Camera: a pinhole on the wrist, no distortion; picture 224 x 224 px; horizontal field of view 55.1 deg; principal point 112.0 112.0 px. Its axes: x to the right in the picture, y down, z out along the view. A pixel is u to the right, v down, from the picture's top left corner.
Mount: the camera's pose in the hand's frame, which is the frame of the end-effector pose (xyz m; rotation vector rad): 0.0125 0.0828 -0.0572 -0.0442 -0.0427 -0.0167
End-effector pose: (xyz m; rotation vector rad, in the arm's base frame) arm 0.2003 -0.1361 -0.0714 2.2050 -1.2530 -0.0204
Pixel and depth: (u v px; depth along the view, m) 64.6 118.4 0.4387
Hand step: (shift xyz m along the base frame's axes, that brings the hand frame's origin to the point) -0.2584 -0.1466 -0.2779
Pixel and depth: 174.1 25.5 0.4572
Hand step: 0.0109 -0.2660 -0.3484
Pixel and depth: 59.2 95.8 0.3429
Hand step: -0.1884 -0.0973 -0.2187
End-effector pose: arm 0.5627 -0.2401 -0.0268 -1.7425 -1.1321 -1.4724
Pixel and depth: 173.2 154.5 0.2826
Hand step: 0.2414 0.1417 0.0437
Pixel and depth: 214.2 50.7 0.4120
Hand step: 0.1624 0.3666 0.1022
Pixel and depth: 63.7 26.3 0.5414
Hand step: 0.1331 0.4343 -0.2472
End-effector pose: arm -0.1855 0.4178 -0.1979 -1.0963 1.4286 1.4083
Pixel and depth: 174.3 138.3 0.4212
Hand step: -0.1841 0.3610 -0.0815
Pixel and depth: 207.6 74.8 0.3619
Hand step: -0.0811 0.3083 -0.1502
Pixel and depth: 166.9 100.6 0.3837
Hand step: -0.1066 0.3271 -0.0779
